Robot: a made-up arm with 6 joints.
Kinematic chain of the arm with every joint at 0, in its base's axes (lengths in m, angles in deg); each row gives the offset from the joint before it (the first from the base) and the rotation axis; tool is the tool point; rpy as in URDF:
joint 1: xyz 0 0 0.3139 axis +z
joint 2: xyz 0 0 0 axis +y
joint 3: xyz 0.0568 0 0.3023 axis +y
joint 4: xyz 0.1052 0 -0.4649 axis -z
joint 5: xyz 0 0 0 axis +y
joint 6: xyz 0.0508 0 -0.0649 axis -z
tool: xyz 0 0 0 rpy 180 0 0
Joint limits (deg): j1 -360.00..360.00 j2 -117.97..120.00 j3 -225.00..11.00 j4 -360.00..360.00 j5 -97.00..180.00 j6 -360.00..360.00
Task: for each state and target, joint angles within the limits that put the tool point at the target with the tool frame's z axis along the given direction. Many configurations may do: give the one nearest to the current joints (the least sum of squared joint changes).
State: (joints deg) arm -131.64 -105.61 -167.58 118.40 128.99 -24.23
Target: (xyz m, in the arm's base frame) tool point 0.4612 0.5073 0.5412 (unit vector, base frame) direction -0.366 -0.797 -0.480
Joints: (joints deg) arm -127.37 -66.62 -178.65 112.05 167.98 -24.23
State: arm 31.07 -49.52 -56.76 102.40 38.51 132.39
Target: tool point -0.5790 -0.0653 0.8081 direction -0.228 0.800 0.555
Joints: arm 8.94 -97.93 -101.19 84.02 56.12 132.39
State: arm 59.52 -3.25 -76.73 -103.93 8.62 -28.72
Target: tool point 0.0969 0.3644 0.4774 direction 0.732 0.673 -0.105
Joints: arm 74.24 -44.67 -25.21 -110.27 33.79 -28.72
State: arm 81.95 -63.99 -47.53 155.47 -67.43 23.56
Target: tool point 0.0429 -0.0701 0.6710 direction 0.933 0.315 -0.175
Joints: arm 71.70 -100.68 -35.82 124.95 -73.70 23.56
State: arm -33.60 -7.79 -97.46 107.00 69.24 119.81
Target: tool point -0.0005 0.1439 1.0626 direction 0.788 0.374 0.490
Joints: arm -74.96 -58.67 -99.44 110.92 66.67 119.81
